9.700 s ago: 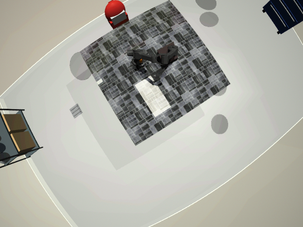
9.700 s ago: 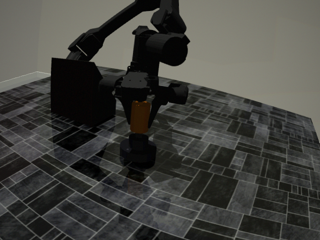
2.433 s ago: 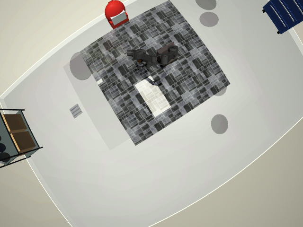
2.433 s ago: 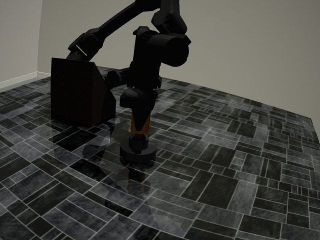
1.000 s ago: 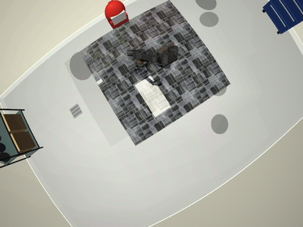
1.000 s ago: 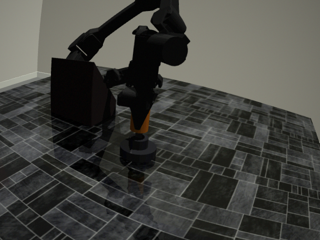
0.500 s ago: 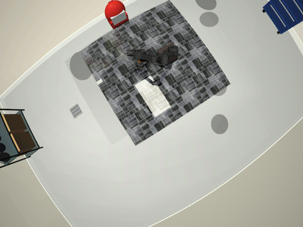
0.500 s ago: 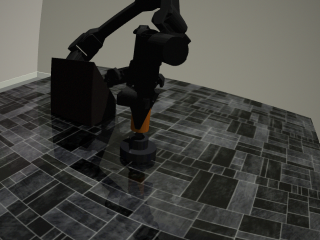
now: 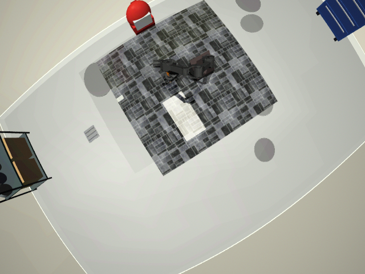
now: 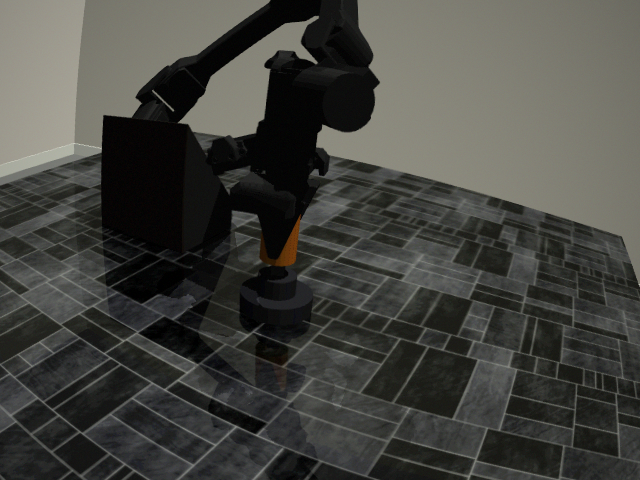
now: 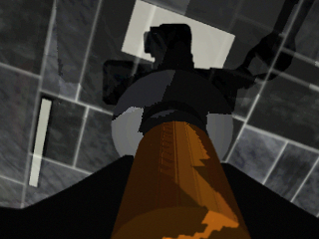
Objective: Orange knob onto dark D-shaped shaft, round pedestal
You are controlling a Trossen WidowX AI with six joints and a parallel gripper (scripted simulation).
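The orange knob lies 20 mm above my gripper tip. Round my gripper tip: round pedestal (40 mm below).
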